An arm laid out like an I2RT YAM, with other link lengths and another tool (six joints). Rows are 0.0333 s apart.
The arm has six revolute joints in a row. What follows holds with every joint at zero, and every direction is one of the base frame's.
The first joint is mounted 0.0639 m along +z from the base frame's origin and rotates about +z.
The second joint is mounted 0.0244 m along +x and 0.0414 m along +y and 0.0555 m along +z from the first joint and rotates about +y.
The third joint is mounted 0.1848 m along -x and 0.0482 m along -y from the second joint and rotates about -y.
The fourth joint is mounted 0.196 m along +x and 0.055 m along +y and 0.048 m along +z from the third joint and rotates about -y.
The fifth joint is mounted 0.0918 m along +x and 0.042 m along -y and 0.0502 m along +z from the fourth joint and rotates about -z.
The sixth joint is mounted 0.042 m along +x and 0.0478 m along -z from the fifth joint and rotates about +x.
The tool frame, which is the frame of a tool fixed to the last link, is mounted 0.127 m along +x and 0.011 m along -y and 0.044 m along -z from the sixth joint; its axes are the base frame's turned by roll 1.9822, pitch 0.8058 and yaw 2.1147 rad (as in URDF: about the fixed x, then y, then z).
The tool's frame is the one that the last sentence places.
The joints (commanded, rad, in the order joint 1, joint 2, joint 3, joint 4, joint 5, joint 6), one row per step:
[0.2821, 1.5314, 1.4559, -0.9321, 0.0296, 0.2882]
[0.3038, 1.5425, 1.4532, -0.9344, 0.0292, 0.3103]
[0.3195, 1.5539, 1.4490, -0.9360, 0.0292, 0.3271]
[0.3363, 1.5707, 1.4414, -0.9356, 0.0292, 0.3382]
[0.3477, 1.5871, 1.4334, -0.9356, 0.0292, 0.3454]
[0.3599, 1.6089, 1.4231, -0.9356, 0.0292, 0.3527]
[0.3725, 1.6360, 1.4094, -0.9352, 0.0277, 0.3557]
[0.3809, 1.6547, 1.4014, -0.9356, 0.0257, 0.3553]
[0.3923, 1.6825, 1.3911, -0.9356, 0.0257, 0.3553]
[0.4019, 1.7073, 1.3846, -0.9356, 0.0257, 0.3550]
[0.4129, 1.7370, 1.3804, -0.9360, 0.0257, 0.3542]
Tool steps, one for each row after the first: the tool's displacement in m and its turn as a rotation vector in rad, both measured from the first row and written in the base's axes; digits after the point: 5 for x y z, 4 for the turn. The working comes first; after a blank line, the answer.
Tool pose at each row, in the base's axes (x y z in m, rotation vector in rad; the steps are taken from these numbers as rounded here):
[0.30564, 0.09187, 0.09372, 0.8970, 2.8048, 0.6327]
[0.30193, 0.09909, 0.08941, 0.9044, 2.8223, 0.6384]
[0.29857, 0.10403, 0.08469, 0.9138, 2.8392, 0.6380]
[0.29454, 0.10878, 0.07763, 0.9177, 2.8651, 0.6285]
[0.29078, 0.11156, 0.07061, 0.9238, 2.8895, 0.6148]
[0.28593, 0.11415, 0.06152, 0.9329, 2.9206, 0.5942]
[0.27966, 0.11629, 0.05022, -0.9294, -2.9314, -0.5592]
[0.27528, 0.11762, 0.04292, -0.9159, -2.9160, -0.5308]
[0.26930, 0.11883, 0.03272, -0.9002, -2.8955, -0.4885]
[0.26444, 0.11982, 0.02449, -0.8866, -2.8787, -0.4538]
[0.25923, 0.12099, 0.01565, -0.8704, -2.8605, -0.4156]

[-0.00371, 0.00722, -0.00431, 0.0070, 0.0182, 0.0031]
[-0.00707, 0.01216, -0.00903, 0.0101, 0.0368, 0.0044]
[-0.01110, 0.01691, -0.01609, 0.0077, 0.0610, 0.0113]
[-0.01486, 0.01969, -0.02311, 0.0027, 0.0849, 0.0162]
[-0.01971, 0.02228, -0.03220, -0.0053, 0.1161, 0.0214]
[-0.02598, 0.02442, -0.04350, -0.0174, 0.1548, 0.0314]
[-0.03036, 0.02575, -0.05080, -0.0262, 0.1807, 0.0405]
[-0.03634, 0.02696, -0.06100, -0.0408, 0.2162, 0.0510]
[-0.04120, 0.02795, -0.06923, -0.0533, 0.2451, 0.0602]
[-0.04641, 0.02912, -0.07807, -0.0676, 0.2766, 0.0711]

